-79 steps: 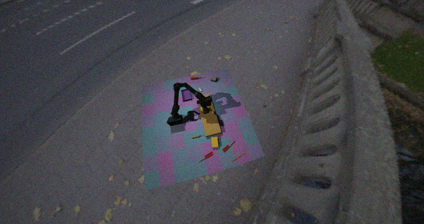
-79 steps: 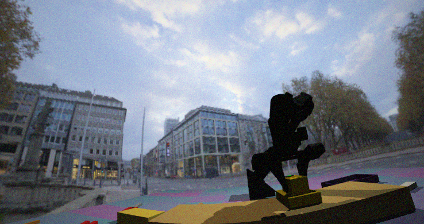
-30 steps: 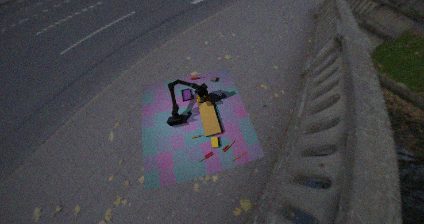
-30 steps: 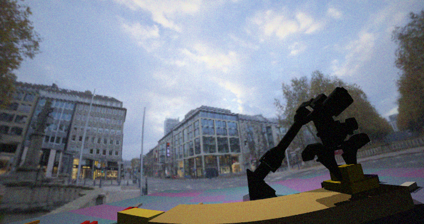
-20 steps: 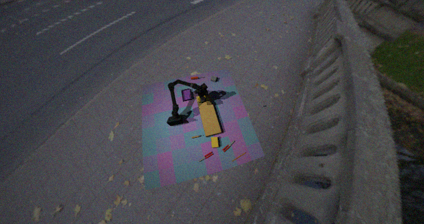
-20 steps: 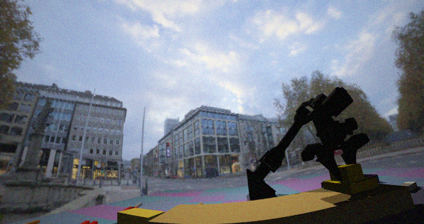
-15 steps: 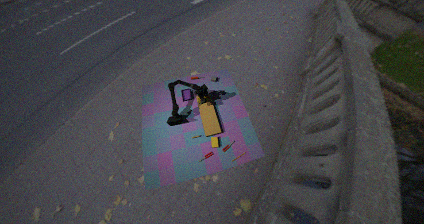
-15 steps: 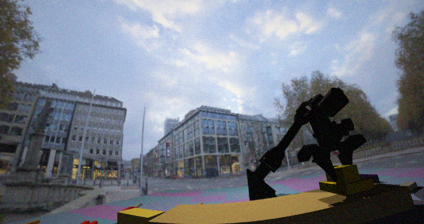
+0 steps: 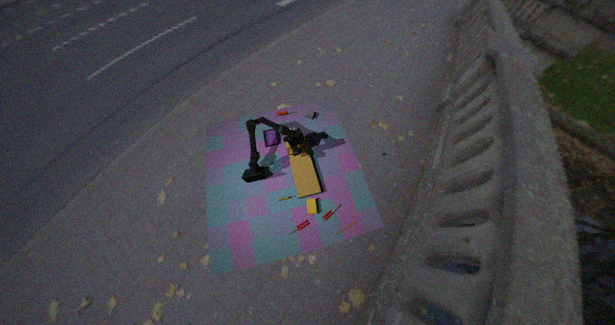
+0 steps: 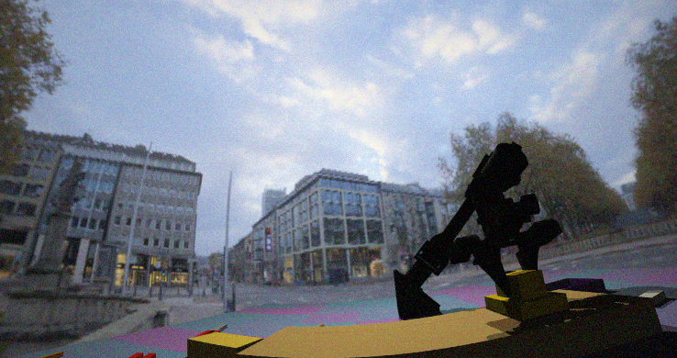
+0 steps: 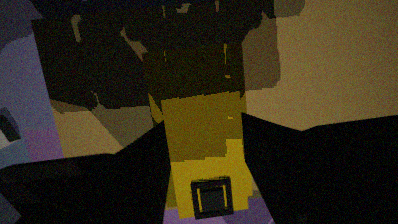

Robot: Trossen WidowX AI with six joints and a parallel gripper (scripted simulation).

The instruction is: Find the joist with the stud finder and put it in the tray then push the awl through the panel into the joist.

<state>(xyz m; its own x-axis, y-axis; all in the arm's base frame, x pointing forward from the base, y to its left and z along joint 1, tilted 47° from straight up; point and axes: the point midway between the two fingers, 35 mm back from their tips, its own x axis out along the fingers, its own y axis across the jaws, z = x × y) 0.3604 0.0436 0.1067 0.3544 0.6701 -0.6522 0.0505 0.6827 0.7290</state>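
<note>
Now: gripper tip 20 cm past the purple tray, 21 cm to the right of it and 5 cm above it. Round my gripper tip: pale block 23 cm to the left, 6 cm below; then yellow stud finder 2 cm behind, 2 cm above; then awl 19 cm behind, 36 cm to the right, 6 cm below.
</note>
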